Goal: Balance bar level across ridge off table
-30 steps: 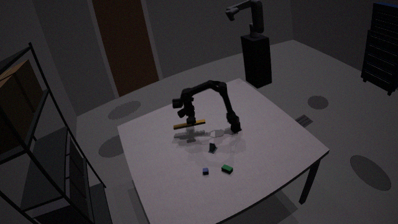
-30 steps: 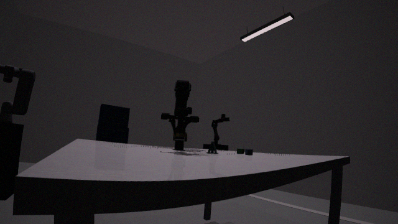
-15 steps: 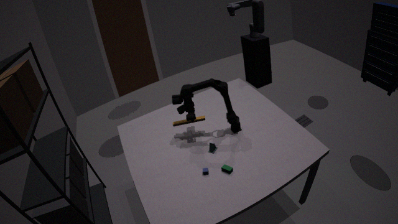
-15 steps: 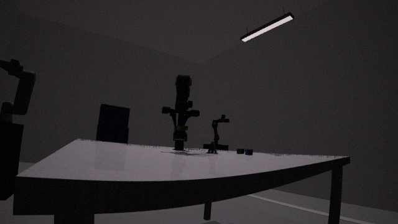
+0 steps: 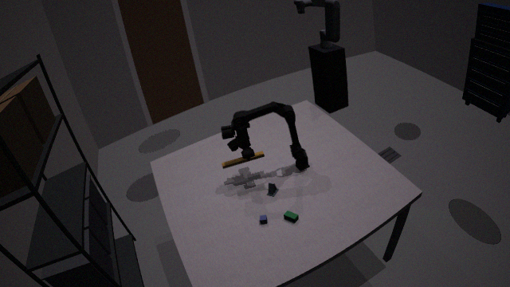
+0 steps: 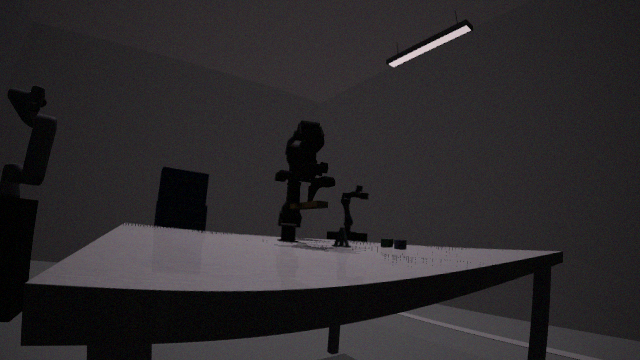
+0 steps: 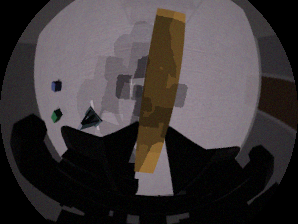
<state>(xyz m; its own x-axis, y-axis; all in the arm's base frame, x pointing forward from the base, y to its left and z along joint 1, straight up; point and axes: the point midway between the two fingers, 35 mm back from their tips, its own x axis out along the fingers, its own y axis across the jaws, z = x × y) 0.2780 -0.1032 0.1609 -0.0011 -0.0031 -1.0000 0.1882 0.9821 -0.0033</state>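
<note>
Right now my gripper tip is 30 mm short of the yellow bar and 10 mm to the left of it. The rest, counted from my gripper tip: blue cube (100 mm ahead, 360 mm to the left, 110 mm below); then green block (30 mm behind, 420 mm to the left, 110 mm below).
</note>
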